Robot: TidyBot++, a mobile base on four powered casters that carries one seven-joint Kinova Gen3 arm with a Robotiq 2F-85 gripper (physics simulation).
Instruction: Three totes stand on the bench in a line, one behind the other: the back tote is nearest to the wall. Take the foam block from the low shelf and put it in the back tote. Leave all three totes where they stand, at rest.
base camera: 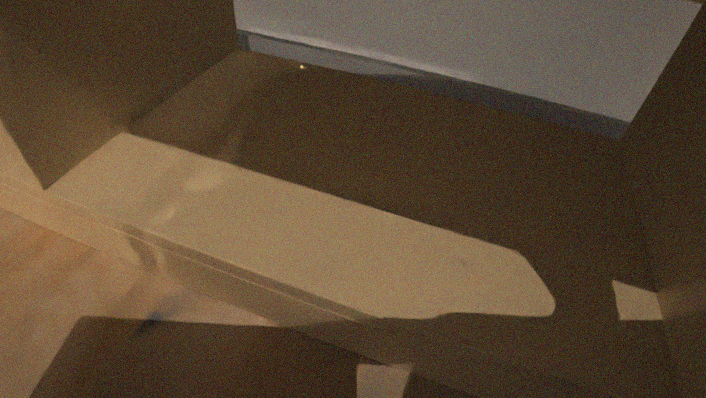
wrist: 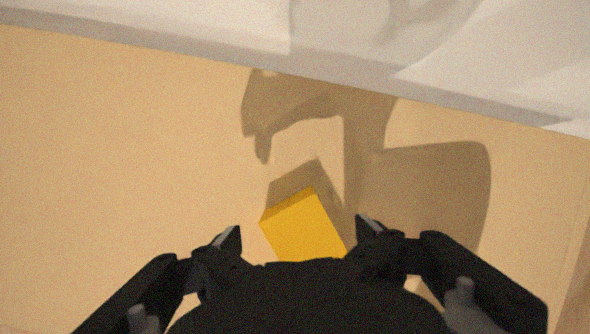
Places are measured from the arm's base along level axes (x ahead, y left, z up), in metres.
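Pixels of known places: gripper, fingertip midpoint: (wrist: 298, 232).
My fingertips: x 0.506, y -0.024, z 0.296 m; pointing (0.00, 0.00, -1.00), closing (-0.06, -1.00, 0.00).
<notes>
Behind a point stands the place of what it marks.
The yellow foam block (wrist: 302, 227) {y -0.027, x 0.496, z 0.258 m} lies on the light wooden shelf surface (wrist: 125, 150) {y 0.158, x 0.597, z 0.213 m} in the wrist view, turned at an angle to the fingers. Its near part is hidden behind the gripper body. My gripper (wrist: 298, 232) {y -0.024, x 0.506, z 0.296 m} is open, with one fingertip to each side of the block in the picture and nothing gripped. The height of the fingertips over the block is hard to tell. The block and the gripper do not show in the base view. None of the three totes shows in either view.
A white wall (wrist: 150, 22) {y 0.124, x 0.756, z 0.177 m} (base camera: 450, 45) {y -0.162, x 0.650, z -0.262 m} runs behind the wooden surface. In the base view a wooden board (base camera: 300, 235) {y 0.020, x 0.335, z -0.318 m} lies partly lit, with dark upright panels at the left (base camera: 100, 65) {y 0.244, x 0.482, z -0.236 m} and right (base camera: 685, 200) {y -0.323, x 0.341, z -0.255 m}. Gripper and arm shadows fall around the block.
</notes>
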